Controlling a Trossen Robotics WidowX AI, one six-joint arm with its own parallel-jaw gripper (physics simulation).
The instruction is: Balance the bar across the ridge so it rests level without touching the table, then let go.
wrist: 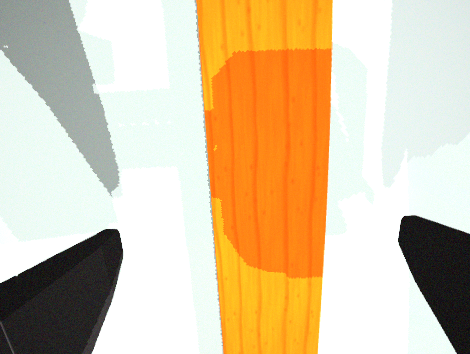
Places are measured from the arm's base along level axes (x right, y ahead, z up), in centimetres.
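Pixels of known places: gripper, fingertip midpoint: (261, 236).
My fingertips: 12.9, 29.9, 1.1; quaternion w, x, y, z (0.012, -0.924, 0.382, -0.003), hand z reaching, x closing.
Behind a point stands the place of what it marks, as x, y, z.
The bar (272, 165) {14.8, 31.4, 1.6}, orange-yellow with a wood grain, runs from the top edge to the bottom edge of the wrist view, a little right of the middle. A darker orange shadow lies over its middle part. My gripper (261, 236) {12.9, 29.9, 1.2} is open, with one black fingertip to the left of the bar and the other to the right, both apart from it. Both ends of the bar are out of view. The ridge does not show, so I cannot tell what the bar rests on.
The white table top (150, 240) {9.7, 32.1, 0.0} shows on both sides of the bar. Grey and pale shadows fall across it, the darkest at the upper left.
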